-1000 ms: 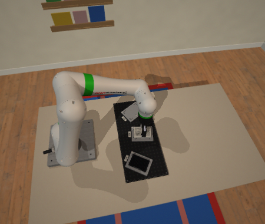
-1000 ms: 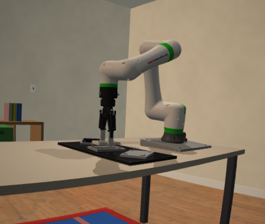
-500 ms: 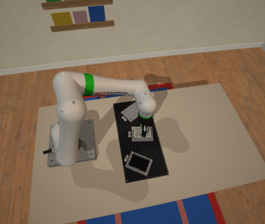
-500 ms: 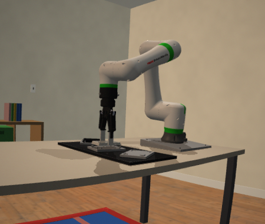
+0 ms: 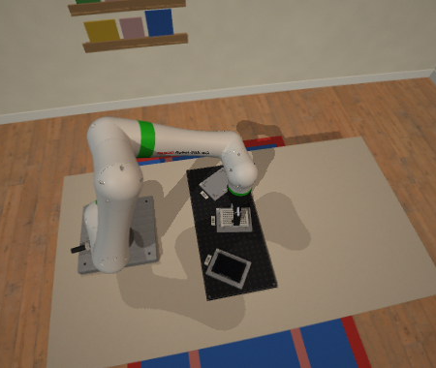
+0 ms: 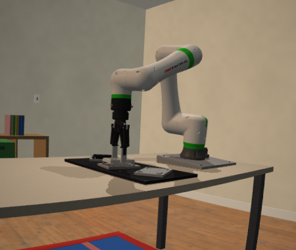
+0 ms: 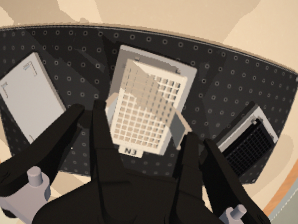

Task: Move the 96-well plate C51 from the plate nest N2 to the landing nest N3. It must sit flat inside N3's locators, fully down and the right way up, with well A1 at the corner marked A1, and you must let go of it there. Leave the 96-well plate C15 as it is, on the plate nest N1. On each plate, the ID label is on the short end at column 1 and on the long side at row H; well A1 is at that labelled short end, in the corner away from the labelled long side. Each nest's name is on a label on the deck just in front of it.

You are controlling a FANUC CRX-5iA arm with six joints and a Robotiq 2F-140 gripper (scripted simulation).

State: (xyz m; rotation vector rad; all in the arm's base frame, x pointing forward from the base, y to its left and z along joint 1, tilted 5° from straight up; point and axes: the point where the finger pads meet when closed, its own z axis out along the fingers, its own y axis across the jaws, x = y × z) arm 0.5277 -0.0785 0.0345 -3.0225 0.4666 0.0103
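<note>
My gripper is now 20 mm above the white 96-well plate C51. Round my hand: landing nest N3 (50 mm below); then N2 label (90 mm behind, 170 mm to the left, 50 mm below); then grey plate nest N2 (210 mm to the left, 50 mm below).
</note>
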